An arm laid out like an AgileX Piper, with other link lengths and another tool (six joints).
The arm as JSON. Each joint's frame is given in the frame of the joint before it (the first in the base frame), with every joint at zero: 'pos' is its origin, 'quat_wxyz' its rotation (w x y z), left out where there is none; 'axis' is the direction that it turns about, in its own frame. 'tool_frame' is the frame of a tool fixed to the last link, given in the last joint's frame.
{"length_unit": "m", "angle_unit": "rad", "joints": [
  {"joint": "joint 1", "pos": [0.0, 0.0, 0.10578], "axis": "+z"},
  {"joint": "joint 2", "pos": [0.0, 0.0, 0.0], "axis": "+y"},
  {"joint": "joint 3", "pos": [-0.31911, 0.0, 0.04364], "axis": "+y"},
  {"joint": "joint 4", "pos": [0.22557, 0.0, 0.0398], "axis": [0.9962, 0.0, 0.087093]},
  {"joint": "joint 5", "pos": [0.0, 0.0, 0.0], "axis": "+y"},
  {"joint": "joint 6", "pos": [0.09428, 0.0, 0.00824], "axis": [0.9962, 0.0, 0.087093]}
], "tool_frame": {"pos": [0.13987, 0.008, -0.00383], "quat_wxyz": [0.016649, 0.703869, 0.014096, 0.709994]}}
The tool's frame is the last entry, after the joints.
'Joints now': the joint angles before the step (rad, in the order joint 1, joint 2, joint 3, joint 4, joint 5, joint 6). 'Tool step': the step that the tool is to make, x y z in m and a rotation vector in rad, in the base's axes. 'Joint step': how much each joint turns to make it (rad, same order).
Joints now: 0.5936, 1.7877, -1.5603, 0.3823, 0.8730, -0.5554
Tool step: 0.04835, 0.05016, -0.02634, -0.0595, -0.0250, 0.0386
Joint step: 0.0553, 0.2583, -0.3353, -0.1008, 0.0788, 0.0650
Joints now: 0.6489, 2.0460, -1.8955, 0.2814, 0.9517, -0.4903
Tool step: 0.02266, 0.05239, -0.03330, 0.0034, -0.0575, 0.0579
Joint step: 0.0610, 0.1802, -0.1824, -0.0282, -0.0444, -0.0085
